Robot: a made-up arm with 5 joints.
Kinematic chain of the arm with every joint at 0, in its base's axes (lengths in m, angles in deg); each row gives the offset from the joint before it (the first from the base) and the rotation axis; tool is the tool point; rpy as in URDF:
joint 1: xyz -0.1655 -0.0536 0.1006 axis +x
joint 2: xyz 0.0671 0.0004 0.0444 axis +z
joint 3: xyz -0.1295 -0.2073 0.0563 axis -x
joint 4: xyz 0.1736 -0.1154 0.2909 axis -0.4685 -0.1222 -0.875
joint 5: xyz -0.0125 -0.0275 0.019 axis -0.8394 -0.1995 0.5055
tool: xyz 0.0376 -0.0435 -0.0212 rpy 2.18 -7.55 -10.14
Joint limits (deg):
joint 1: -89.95..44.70
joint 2: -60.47..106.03
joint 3: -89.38..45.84
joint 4: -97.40..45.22
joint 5: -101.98..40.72
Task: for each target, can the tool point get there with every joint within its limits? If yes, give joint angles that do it. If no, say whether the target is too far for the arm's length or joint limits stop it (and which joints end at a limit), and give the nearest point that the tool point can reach.
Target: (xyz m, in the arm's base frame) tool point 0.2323 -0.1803 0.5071
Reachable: yes | joints 10.48 70.69 12.43 5.30 -4.89
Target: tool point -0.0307 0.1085 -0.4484
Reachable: no: joint limits stop it (at a limit: joint 1, joint 2) | nearest point 0.1103 0.3248 -0.0770 | short by 0.452 m
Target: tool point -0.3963 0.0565 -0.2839
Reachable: no: joint limits stop it (at a limit: joint 1, joint 2, joint 3) | nearest point -0.4963 -0.1955 -0.1532 | short by 0.301 m
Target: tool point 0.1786 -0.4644 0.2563
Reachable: yes | joints -5.46 22.90 -55.85 -42.87 -23.84
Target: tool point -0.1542 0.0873 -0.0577
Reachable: no: joint limits stop it (at a limit: joint 1, joint 2, joint 3, joint 4) | nearest point -0.0511 0.2869 -0.0218 | short by 0.228 m
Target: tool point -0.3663 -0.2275 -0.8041
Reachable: no: too far | nearest point -0.2775 -0.3598 -0.3122 | short by 0.517 m
